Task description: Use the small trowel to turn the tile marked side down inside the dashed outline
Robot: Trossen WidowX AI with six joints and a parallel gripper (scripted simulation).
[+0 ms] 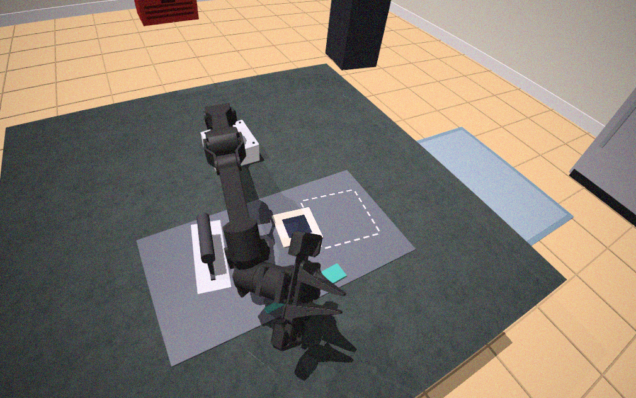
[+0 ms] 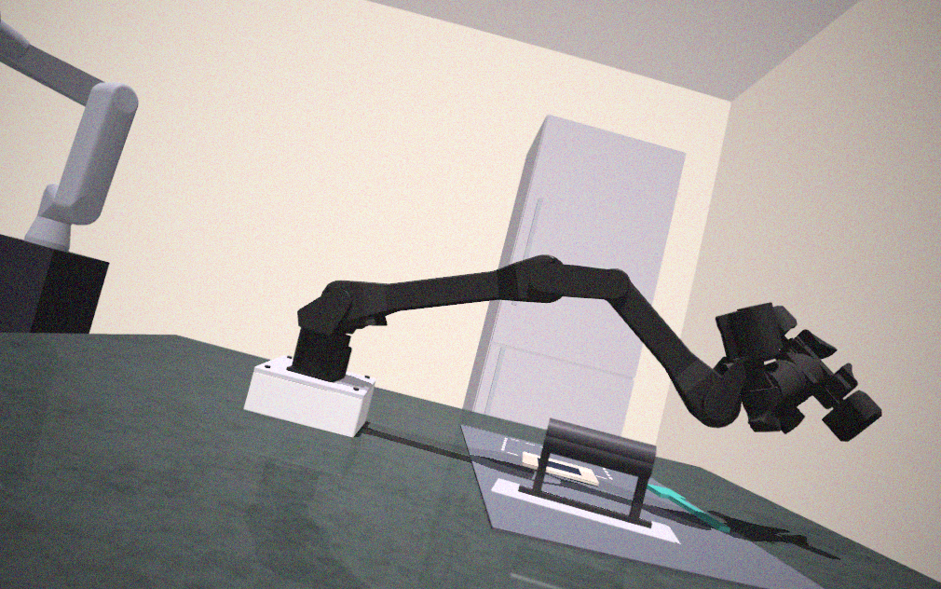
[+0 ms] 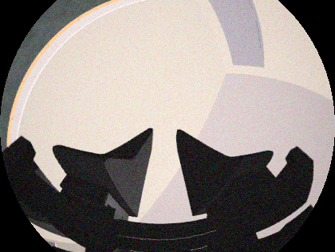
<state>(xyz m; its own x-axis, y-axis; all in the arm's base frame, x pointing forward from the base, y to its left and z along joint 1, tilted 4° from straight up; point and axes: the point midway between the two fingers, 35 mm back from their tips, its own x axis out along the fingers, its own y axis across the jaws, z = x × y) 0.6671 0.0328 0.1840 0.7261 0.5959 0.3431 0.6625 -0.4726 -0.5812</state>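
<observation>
My gripper tip is now 310 mm past the trowel, 220 mm above it and 170 mm to the left of it. From my gripper tip the other things lie so: teal spatula-like tool: 250 mm below, 160 mm behind, 40 mm to the left; then tile: 340 mm behind, 250 mm below, 70 mm to the left; then grey mat: 300 mm behind, 270 mm below, 10 mm to the left.
</observation>
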